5 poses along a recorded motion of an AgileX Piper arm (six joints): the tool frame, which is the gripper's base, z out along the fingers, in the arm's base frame.
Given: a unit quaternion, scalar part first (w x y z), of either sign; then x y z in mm.
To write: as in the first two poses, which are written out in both.
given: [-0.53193 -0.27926 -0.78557 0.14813 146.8 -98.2 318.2]
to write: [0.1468 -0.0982 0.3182 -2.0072 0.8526 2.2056]
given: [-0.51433 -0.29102 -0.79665 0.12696 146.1 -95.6 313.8]
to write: [0.1461 -0.0956 0.3138 -2.0404 0.8414 2.2893]
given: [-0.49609 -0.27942 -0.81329 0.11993 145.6 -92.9 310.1]
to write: [0.1456 -0.0929 0.3101 -2.1208 0.8329 2.3633]
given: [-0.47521 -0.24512 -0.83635 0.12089 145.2 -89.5 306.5]
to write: [0.1452 -0.0895 0.3065 -2.2551 0.8266 2.4439]
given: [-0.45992 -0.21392 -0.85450 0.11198 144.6 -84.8 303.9]
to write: [0.1446 -0.0848 0.3039 -2.3738 0.8302 2.5286]
